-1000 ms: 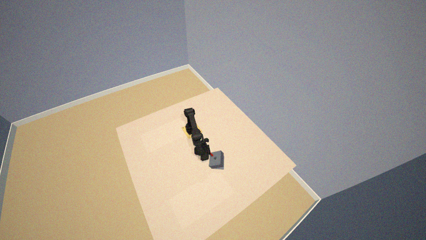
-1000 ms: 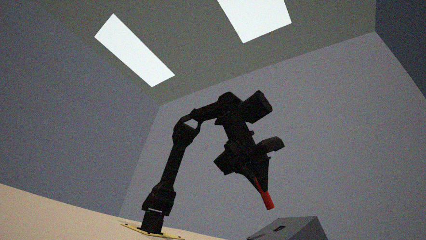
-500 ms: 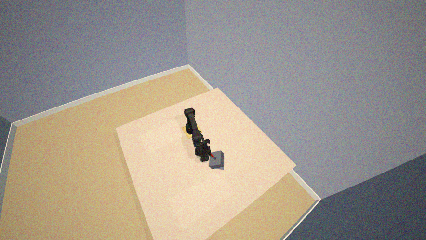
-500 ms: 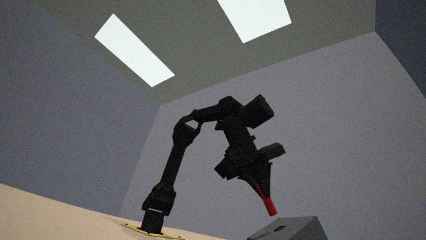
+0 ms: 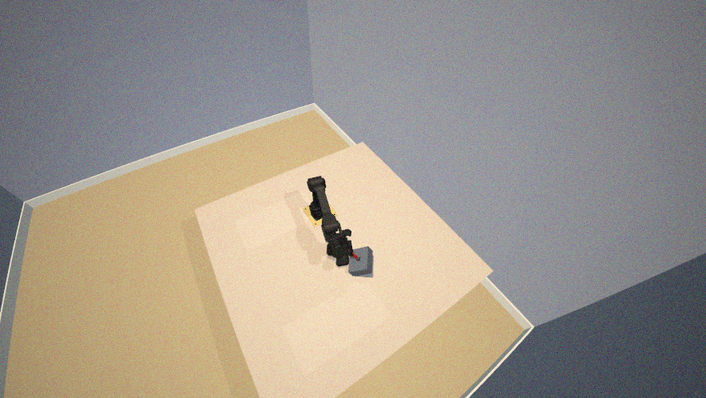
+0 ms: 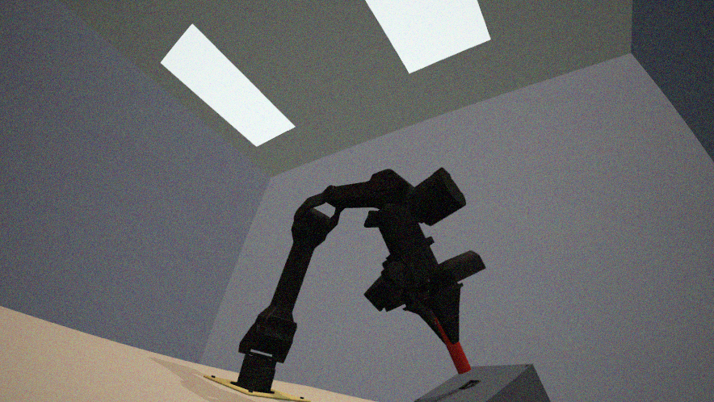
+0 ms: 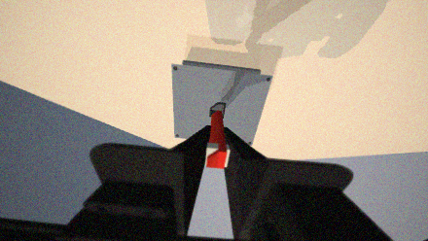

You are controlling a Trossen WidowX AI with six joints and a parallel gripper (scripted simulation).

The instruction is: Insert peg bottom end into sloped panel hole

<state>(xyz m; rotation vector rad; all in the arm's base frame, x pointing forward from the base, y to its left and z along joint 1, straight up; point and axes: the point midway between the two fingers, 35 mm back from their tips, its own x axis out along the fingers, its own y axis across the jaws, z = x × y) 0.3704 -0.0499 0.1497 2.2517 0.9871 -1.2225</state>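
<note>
Right now my gripper tip is 70 mm above the grey sloped panel, 40 mm to the right of it and 30 mm short of it. Also, from my gripper tip: red square peg: 10 mm to the right, 10 mm behind, 10 mm above.
</note>
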